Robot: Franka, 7 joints.
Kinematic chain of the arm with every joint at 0, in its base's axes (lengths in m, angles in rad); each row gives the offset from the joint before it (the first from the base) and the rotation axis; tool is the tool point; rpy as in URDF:
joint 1: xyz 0 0 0.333 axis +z
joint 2: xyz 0 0 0 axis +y
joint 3: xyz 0 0 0.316 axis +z
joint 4: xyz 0.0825 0 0 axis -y
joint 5: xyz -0.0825 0 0.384 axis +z
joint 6: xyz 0 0 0 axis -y
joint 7: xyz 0.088 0 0 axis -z
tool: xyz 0 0 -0.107 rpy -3.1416 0 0
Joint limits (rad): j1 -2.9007..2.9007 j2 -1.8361..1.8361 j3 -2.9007..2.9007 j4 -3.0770..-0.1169 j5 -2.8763..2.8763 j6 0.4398..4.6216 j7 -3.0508..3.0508
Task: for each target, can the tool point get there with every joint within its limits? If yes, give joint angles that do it. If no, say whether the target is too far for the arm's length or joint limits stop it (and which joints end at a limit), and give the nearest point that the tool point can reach.
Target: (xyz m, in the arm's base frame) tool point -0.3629 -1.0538 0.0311
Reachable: no: too far | nearest point -0.2696 -0.7829 0.1087 | short by 0.297 m
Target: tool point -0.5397 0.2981 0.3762
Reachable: yes | joints 2.0375 0.5986 0.5680 -2.0171 -0.6177 3.9604 0.4287
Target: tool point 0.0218 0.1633 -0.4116
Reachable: no: joint limits stop it (at a limit: joint 2) | nearest point 0.0235 0.1757 -0.3501 | short by 0.063 m
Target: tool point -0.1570 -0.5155 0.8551
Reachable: yes | joints 2.1694 -0.8624 0.9156 -1.0151 -1.8552 3.5094 1.4210
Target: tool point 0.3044 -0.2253 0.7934
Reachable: yes | joints 0.9790 -0.7244 -1.1500 -1.4691 0.9436 0.8846 1.3523
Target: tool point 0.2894 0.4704 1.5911
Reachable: no: too far | nearest point 0.1807 0.2937 1.1185 | short by 0.516 m
